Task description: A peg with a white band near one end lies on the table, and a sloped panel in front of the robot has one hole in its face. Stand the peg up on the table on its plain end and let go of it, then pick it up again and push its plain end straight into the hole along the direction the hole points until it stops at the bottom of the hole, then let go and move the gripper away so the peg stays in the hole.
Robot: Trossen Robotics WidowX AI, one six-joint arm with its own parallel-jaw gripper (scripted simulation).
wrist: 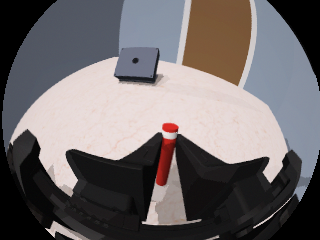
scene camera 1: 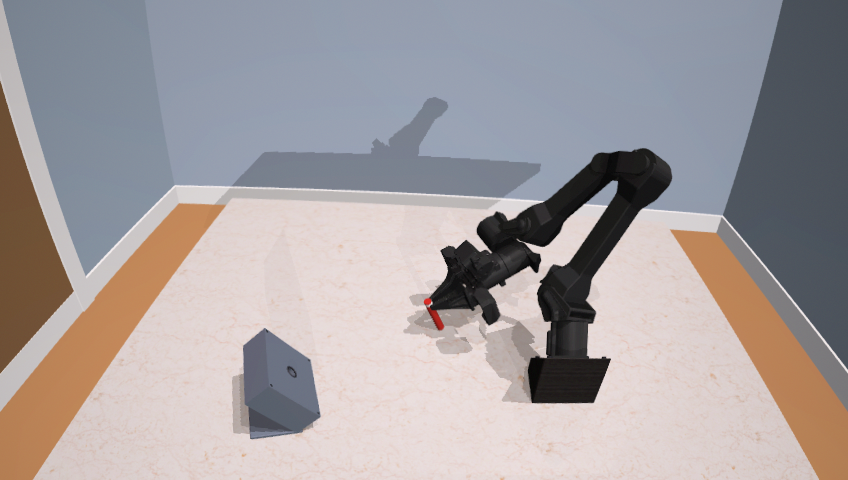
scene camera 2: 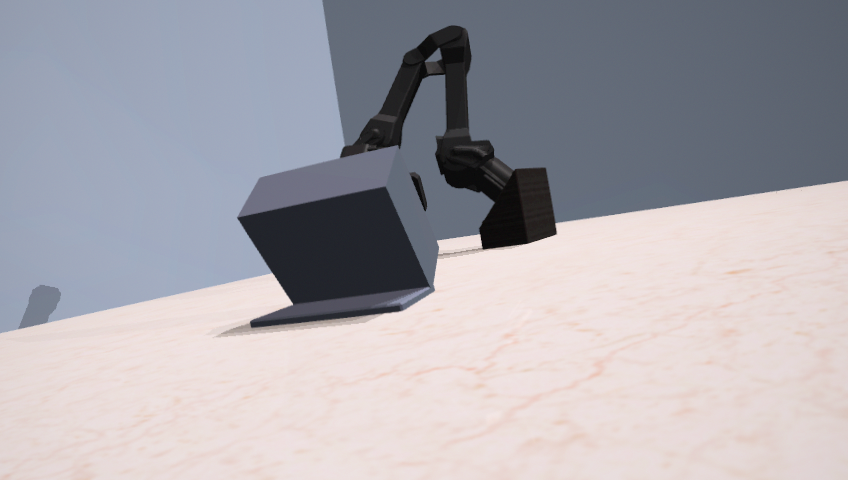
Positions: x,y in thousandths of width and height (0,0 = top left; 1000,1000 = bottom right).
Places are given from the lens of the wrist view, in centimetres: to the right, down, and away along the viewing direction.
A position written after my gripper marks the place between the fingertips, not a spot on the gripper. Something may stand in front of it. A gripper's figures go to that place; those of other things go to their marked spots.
my gripper (wrist: 527,573): 1, 2, 10
red peg (wrist: 530,540): 1, 1, 9
grey sloped panel (wrist: 464,240): -4, -19, 28
The marked spots on the red peg and the grey sloped panel are 28 cm apart.
